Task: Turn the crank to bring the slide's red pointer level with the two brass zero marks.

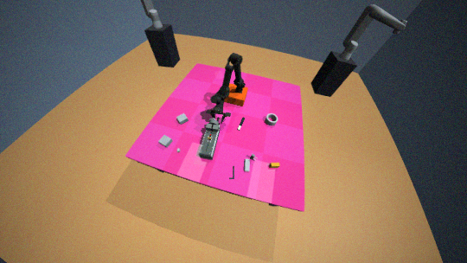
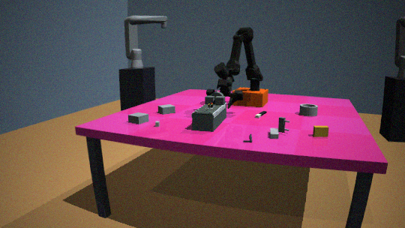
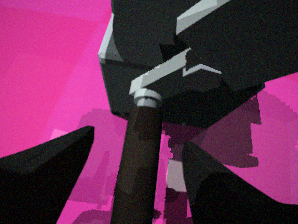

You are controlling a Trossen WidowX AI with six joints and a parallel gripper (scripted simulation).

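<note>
My gripper tip is now 3 cm below the dark crank handle and 2 cm past it. Also, from my gripper tip: small cube 27 cm ahead, 23 cm to the right, 3 cm below; black-and-white stick 19 cm to the left, 5 cm behind, 3 cm below; red pointer 14 cm ahead, 4 cm above, 2 cm to the right.
</note>
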